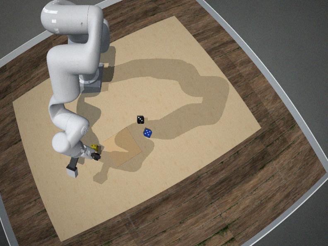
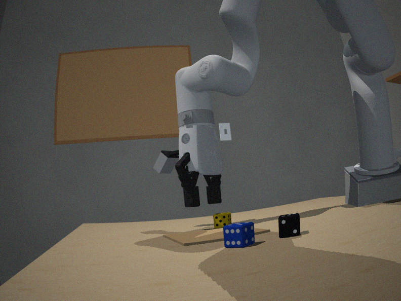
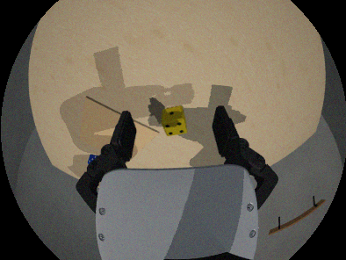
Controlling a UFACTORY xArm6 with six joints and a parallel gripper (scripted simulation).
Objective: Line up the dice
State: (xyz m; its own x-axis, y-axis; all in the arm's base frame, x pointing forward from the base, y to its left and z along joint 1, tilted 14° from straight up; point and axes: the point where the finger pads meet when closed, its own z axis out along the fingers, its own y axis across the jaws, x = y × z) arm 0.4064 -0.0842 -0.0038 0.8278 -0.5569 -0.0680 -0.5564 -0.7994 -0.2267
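Now: the yellow die 30 mm behind my hand, 20 mm to the left of it and 40 mm below it. Also, from my hand: thin tan mat 150 mm to the left, 60 mm below; blue die 20 mm behind, 290 mm to the left, 40 mm below; black die 90 mm behind, 280 mm to the left, 40 mm below.
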